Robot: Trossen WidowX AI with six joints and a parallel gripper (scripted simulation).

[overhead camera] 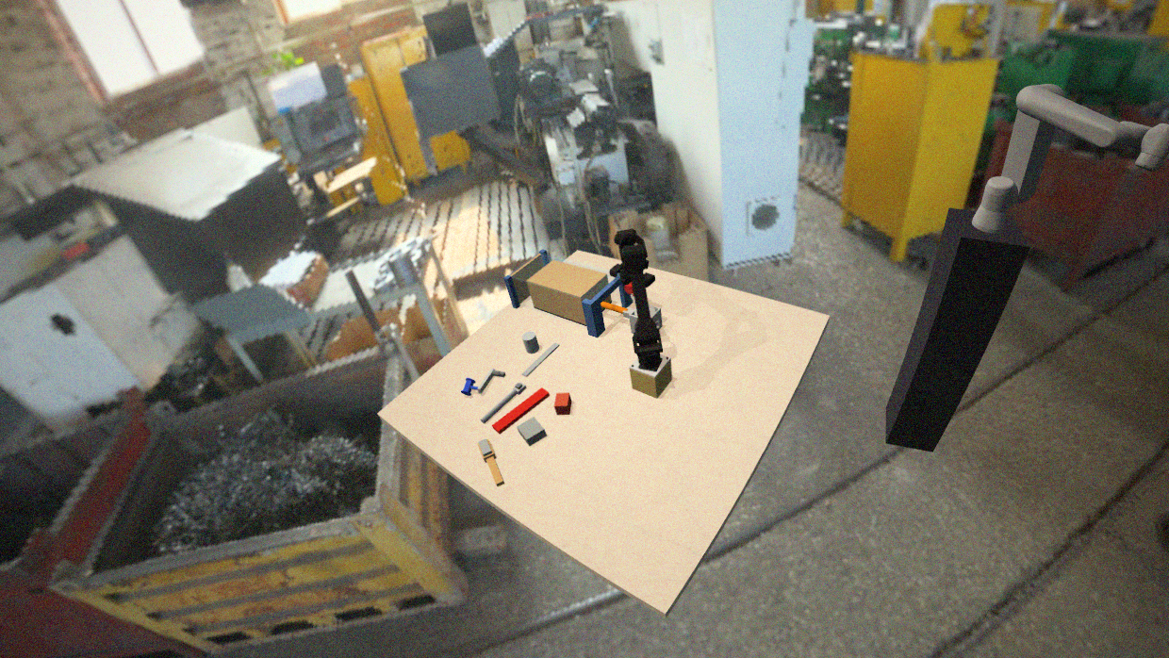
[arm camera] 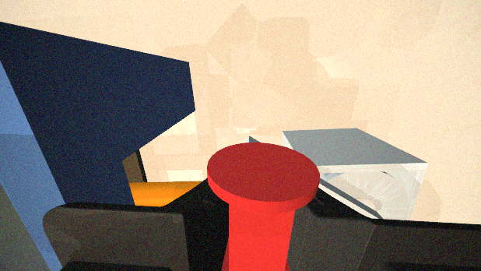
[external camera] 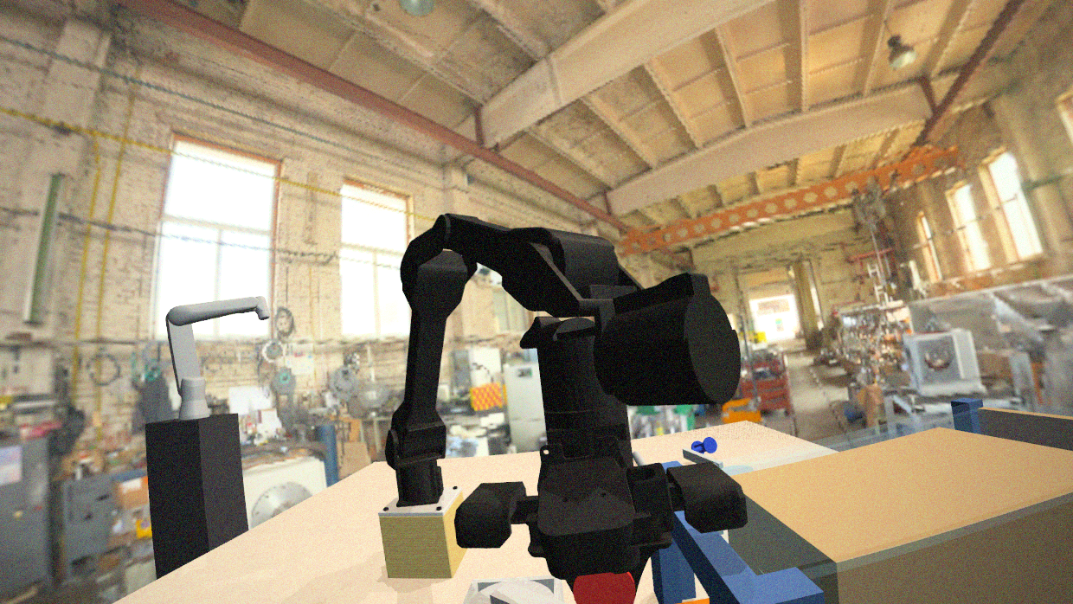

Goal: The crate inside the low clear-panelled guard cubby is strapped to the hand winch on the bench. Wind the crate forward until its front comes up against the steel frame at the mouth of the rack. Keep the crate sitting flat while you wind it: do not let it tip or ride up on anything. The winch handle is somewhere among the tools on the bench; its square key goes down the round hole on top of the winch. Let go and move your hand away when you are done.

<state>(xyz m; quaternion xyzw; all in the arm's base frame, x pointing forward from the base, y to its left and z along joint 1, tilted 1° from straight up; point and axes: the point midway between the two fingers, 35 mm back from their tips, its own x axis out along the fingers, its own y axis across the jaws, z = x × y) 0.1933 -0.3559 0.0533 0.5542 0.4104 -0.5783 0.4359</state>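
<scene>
My gripper tip is now 30 mm to the right of the red-knobbed winch handle, 20 mm past it and 10 mm above it. Also, from my gripper tip: red knob 20 mm above, 10 mm to the left; then blue steel frame 90 mm ahead, 40 mm to the left, 10 mm below; then grey winch 80 mm below, 80 mm behind, 70 mm to the left.
</scene>
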